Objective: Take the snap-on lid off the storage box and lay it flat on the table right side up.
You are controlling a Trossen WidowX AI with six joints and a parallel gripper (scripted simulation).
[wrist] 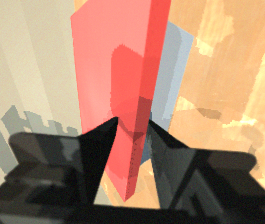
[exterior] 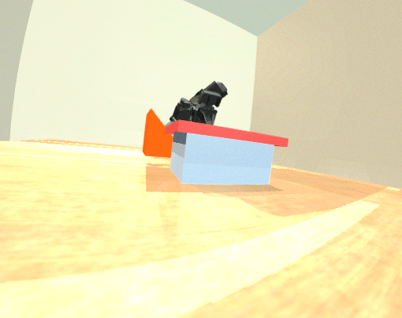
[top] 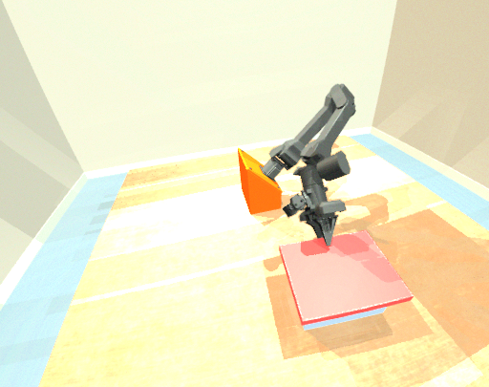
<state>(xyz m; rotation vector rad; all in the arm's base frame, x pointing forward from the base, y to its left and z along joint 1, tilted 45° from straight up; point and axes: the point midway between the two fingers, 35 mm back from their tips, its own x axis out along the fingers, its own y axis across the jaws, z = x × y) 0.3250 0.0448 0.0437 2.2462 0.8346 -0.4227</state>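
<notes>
Right now the red lid is 8 cm ahead of my gripper tip and 1 cm above it. From my gripper tip the other things lie so: light blue storage box: 8 cm ahead, 4 cm below.
</notes>
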